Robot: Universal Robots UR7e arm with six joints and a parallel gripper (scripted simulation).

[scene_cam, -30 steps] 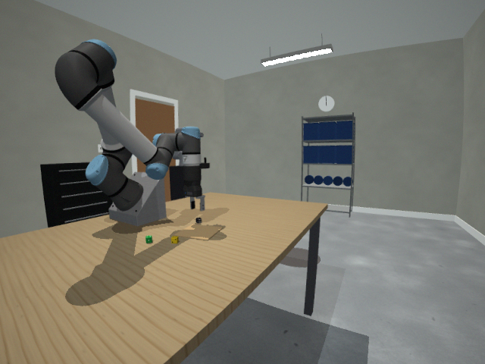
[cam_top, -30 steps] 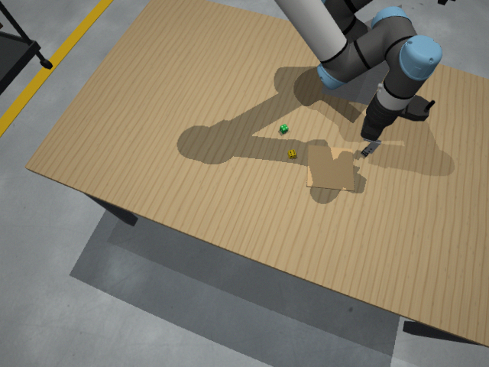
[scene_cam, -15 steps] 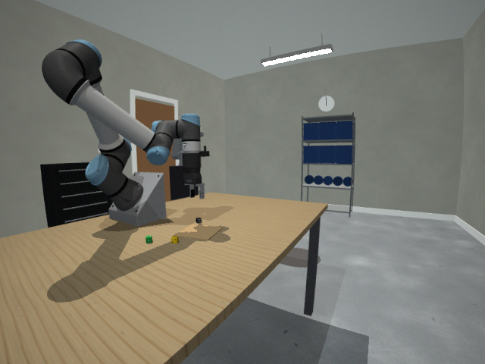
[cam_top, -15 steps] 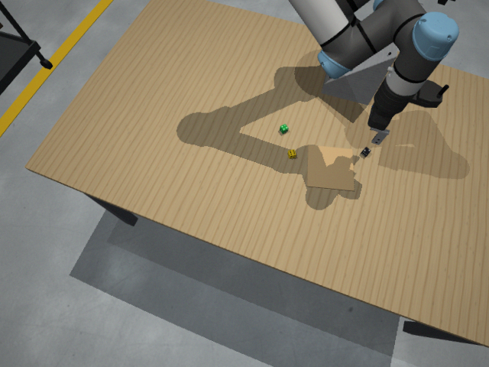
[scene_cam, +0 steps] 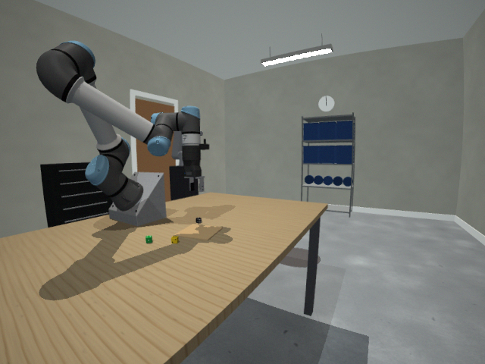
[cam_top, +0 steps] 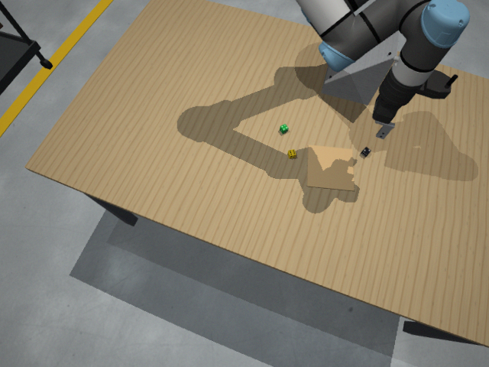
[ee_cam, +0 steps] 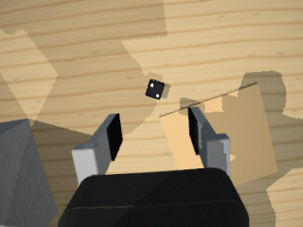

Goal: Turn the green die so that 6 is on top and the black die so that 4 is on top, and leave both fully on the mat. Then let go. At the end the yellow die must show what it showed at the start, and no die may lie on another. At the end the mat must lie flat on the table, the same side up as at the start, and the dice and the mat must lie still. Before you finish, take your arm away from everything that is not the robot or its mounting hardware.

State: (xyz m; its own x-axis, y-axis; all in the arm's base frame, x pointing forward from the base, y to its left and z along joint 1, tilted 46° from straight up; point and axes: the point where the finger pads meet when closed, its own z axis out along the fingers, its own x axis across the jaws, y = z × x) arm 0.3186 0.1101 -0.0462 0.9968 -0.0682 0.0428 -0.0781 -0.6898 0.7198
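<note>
My gripper is now 10 mm past the green die, 260 mm to the left of it and 150 mm above it. Round my hand: yellow die (70 mm ahead, 210 mm to the right, 150 mm below); then black die (10 mm to the left, 150 mm below); then tan mat (80 mm ahead, 90 mm to the right, 160 mm below).
</note>
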